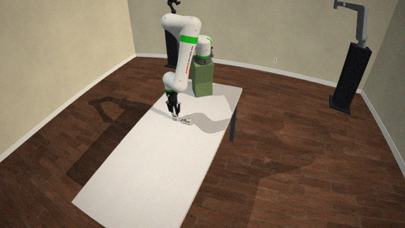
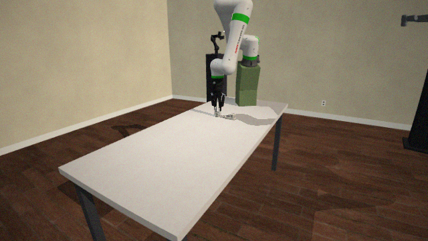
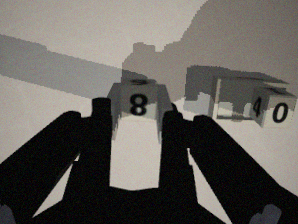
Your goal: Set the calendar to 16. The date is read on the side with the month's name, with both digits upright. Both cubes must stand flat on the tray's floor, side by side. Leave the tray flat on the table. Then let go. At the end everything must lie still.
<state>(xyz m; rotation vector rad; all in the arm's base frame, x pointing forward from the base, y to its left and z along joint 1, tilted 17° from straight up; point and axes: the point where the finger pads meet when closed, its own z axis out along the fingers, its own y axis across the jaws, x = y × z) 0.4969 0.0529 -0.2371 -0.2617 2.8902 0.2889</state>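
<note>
The cube lies 3 cm below my hand. Also, from my hand: white calendar tray: 2 cm behind, 11 cm to the left, 4 cm below.
</note>
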